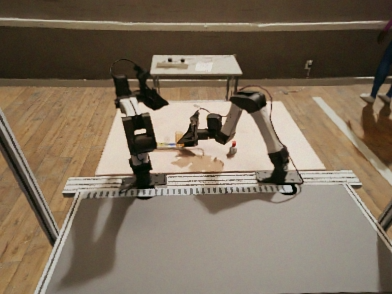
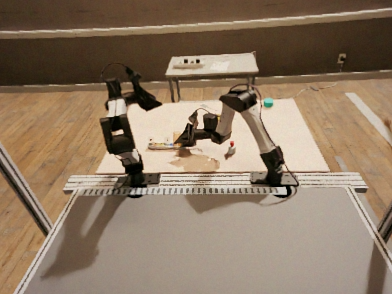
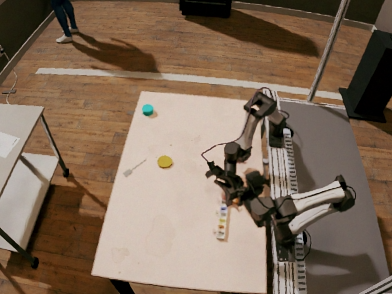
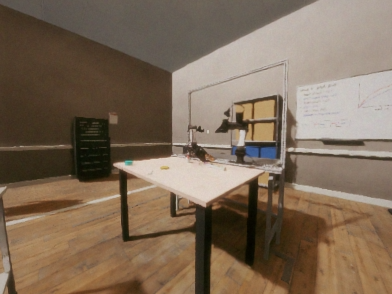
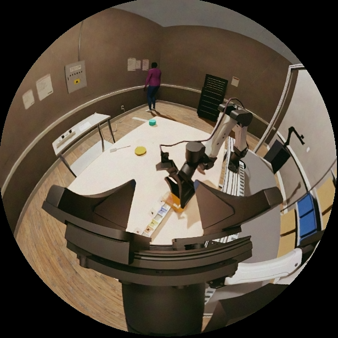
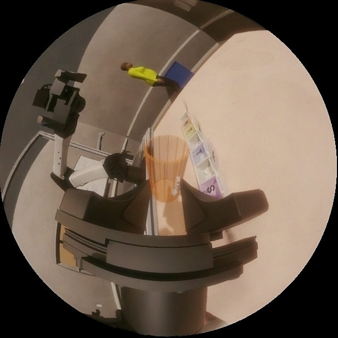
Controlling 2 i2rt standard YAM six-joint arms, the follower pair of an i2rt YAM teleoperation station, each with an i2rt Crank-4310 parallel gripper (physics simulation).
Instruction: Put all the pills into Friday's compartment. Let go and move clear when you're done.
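Places are measured from the left arm's base along level axes (x ahead, y left, z up), in millimetres.
Where they show: left gripper, fingertip midpoint: (image 1: 164,100) (image 2: 159,100) (image 3: 234,181) (image 4: 215,132); right gripper, fingertip midpoint: (image 1: 178,144) (image 2: 175,144) (image 3: 235,200) (image 4: 211,159); left arm's base at its link origin: (image 1: 144,182) (image 2: 138,181) (image 3: 282,239) (image 4: 239,163); right arm's base at its link origin: (image 1: 278,178) (image 2: 273,179) (image 3: 274,133) (image 4: 192,156).
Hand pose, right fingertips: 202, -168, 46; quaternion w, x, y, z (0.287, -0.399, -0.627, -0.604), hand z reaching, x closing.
Each offset is from my right fingertips to the top centre of the thing, as dx, dy, dz.
My right gripper (image 1: 181,144) (image 2: 181,143) (image 6: 165,180) is shut on a see-through orange cup (image 6: 166,155) (image 5: 175,201), just above the table by the organizer's near end. White pills (image 6: 176,185) show low inside the cup. The weekly pill organizer {+61, +53, -8} (image 1: 167,145) (image 2: 162,146) (image 3: 222,221) (image 5: 152,220) (image 6: 200,152) lies on the table; several lids stand open, and the purple S compartment is nearest the right fingers. Friday's compartment and its contents are too small to make out. My left gripper (image 1: 162,104) (image 2: 157,104) is open and empty, high above the table.
A small red-capped bottle {-19, -286, +6} (image 1: 233,146) (image 2: 232,146) stands near the robot's rail. A yellow disc {+317, -235, -46} (image 3: 165,161) (image 5: 140,150), a teal round piece {+434, -577, -24} (image 2: 268,102) (image 3: 147,109) (image 5: 152,122) and a small spatula {+456, -199, -56} (image 3: 129,171) (image 5: 116,149) lie farther out on the table.
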